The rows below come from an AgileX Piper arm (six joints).
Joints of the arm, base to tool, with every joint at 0 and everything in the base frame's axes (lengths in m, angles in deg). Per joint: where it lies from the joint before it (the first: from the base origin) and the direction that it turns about. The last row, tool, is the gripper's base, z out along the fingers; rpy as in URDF.
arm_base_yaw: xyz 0 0 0.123 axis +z
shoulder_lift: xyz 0 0 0 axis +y
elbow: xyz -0.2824 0 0.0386 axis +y
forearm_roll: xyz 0.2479 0 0.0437 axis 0.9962 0 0.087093
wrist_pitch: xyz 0 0 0 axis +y
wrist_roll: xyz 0.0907 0 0.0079 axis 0.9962 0 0.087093
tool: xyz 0 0 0 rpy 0 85.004 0
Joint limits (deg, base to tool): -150..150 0..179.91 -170..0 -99.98..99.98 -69.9..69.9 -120..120
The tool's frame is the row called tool.
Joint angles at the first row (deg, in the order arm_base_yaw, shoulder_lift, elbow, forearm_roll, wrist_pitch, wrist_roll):
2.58 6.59 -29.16 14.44 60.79 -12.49
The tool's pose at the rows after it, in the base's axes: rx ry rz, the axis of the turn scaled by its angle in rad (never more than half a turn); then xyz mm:
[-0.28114, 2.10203, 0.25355, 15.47, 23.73, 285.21]
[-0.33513, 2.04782, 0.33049, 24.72, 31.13, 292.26]
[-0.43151, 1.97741, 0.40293, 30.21, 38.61, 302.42]
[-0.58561, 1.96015, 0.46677, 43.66, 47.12, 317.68]
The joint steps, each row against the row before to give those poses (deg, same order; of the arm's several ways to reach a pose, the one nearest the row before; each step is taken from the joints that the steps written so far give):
0.11 1.78 -0.23 2.64 -1.55 -0.86
0.17 2.69 -0.12 6.36 -3.72 -4.99
1.67 2.40 -0.91 6.35 -2.58 -6.35
4.23 6.54 -3.21 3.85 -0.63 -6.31

